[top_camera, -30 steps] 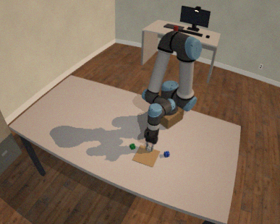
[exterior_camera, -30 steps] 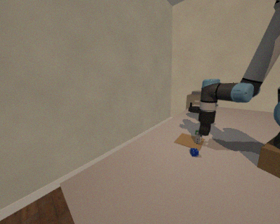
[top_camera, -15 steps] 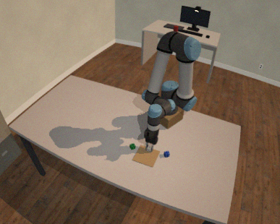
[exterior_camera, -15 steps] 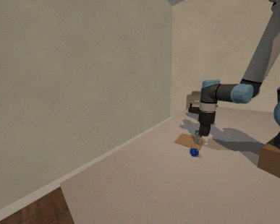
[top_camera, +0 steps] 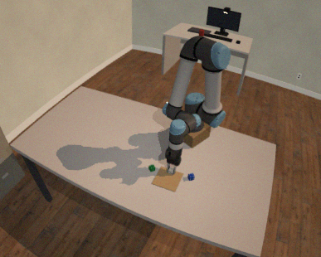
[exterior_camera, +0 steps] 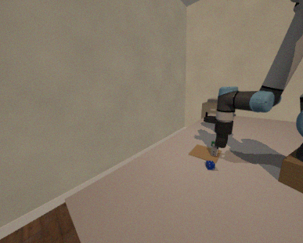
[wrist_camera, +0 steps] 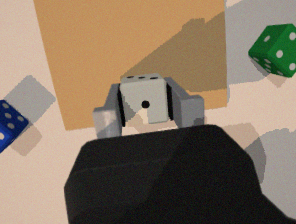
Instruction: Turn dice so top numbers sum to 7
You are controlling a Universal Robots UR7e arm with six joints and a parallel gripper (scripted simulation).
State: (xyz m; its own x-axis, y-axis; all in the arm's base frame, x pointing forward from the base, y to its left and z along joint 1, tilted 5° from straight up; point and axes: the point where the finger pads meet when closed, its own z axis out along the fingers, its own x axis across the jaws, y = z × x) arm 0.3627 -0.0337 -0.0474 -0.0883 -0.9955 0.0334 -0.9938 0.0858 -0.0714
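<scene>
My gripper is now right at the white die. The rest, counted from my hand: blue die: 120 mm to the left, 10 mm below; green die: 110 mm to the right, 10 mm below, 10 mm ahead; tan mat: 50 mm ahead, 30 mm below.
</scene>
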